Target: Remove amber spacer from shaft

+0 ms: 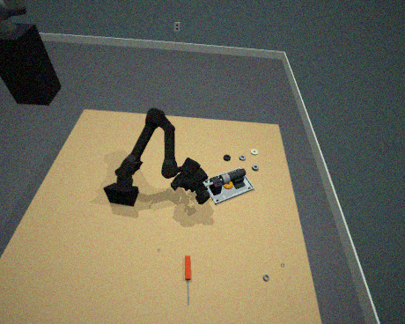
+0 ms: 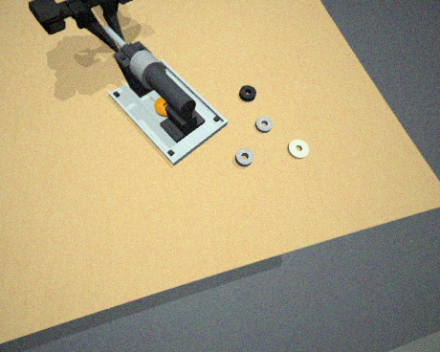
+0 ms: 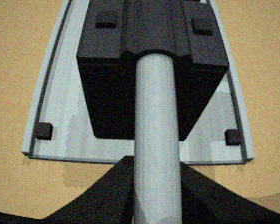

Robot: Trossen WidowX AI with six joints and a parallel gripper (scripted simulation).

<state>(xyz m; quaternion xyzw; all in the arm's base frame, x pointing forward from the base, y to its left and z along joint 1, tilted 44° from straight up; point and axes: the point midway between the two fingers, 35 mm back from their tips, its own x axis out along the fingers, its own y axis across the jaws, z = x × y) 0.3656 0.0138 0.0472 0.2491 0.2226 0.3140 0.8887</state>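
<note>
The grey shaft is 40 mm ahead of my gripper tip, 20 mm to the left of it and 30 mm above it. The rest, counted from my gripper tip: amber spacer 110 mm ahead, 60 mm to the left, 40 mm below.
</note>
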